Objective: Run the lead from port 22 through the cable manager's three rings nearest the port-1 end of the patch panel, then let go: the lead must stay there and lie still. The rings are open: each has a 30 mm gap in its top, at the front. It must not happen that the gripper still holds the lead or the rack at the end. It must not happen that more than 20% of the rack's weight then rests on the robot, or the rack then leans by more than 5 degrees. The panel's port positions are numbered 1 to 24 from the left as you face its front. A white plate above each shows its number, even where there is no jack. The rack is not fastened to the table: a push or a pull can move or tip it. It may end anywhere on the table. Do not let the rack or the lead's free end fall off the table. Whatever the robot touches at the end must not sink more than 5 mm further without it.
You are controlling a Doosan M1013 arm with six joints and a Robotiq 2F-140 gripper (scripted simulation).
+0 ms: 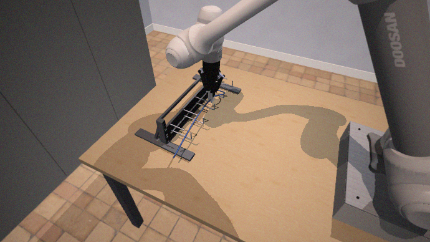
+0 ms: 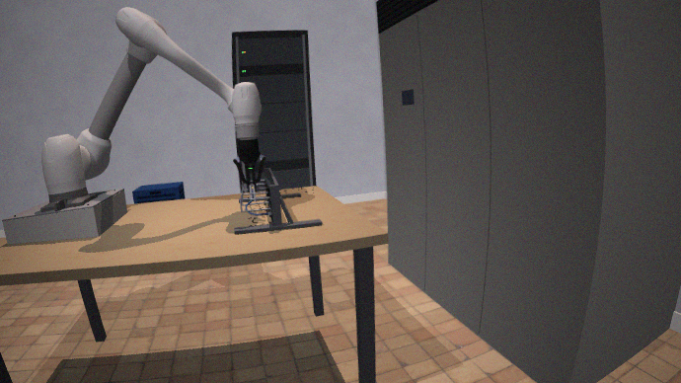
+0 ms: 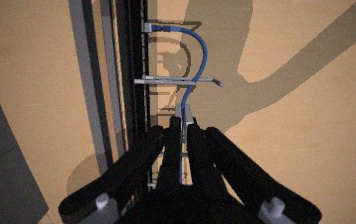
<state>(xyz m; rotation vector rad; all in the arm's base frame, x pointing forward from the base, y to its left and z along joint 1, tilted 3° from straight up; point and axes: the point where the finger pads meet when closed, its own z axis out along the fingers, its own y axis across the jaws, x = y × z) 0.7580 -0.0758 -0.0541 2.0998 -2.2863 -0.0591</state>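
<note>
The rack lies 8 cm ahead of my hand, 4 cm to the left of it and 2 cm below it.
</note>
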